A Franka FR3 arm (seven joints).
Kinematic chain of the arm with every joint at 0, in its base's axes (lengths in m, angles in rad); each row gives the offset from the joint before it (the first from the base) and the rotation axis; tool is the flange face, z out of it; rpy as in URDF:
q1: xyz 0 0 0.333 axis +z
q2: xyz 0 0 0 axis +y
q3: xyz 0 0 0.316 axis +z
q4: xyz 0.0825 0 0 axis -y
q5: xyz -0.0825 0 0.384 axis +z
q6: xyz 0 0 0 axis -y
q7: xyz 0.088 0 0 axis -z
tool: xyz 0 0 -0.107 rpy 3.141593 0 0
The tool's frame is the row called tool.
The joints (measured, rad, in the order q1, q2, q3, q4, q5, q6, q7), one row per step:
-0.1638 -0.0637 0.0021 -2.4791 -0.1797 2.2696 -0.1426
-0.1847 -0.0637 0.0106 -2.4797 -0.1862 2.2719 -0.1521
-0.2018 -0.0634 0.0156 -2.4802 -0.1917 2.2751 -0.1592
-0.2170 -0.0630 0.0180 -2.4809 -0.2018 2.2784 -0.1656
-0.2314 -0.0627 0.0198 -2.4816 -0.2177 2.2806 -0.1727
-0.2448 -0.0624 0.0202 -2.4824 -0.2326 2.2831 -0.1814
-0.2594 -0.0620 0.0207 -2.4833 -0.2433 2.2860 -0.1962
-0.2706 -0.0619 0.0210 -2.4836 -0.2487 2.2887 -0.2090
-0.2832 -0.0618 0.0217 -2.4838 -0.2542 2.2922 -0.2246
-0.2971 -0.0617 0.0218 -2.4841 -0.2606 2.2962 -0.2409
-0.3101 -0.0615 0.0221 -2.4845 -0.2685 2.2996 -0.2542
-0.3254 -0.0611 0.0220 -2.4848 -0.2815 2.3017 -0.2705
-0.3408 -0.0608 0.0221 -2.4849 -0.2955 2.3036 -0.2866
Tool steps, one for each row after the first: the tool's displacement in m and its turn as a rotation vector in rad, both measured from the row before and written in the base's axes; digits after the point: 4 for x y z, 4 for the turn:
-0.0009 -0.0056 -0.0001 -0.0033 0.0002 0.0020
-0.0008 -0.0055 -0.0001 -0.0028 -0.0008 -0.0006
-0.0010 -0.0058 -0.0002 -0.0056 -0.0001 0.0015
-0.0012 -0.0059 -0.0002 -0.0092 0.0019 0.0066
-0.0013 -0.0060 -0.0002 -0.0081 0.0020 0.0071
-0.0015 -0.0063 -0.0003 -0.0044 0.0022 0.0088
-0.0010 -0.0048 0.0000 -0.0015 0.0005 0.0061
-0.0011 -0.0053 0.0001 -0.0012 0.0002 0.0080
-0.0014 -0.0061 0.0001 -0.0017 0.0001 0.0076
-0.0014 -0.0056 0.0000 -0.0030 0.0008 0.0068
-0.0020 -0.0069 -0.0001 -0.0056 0.0038 0.0106
-0.0020 -0.0068 0.0000 -0.0063 0.0041 0.0113

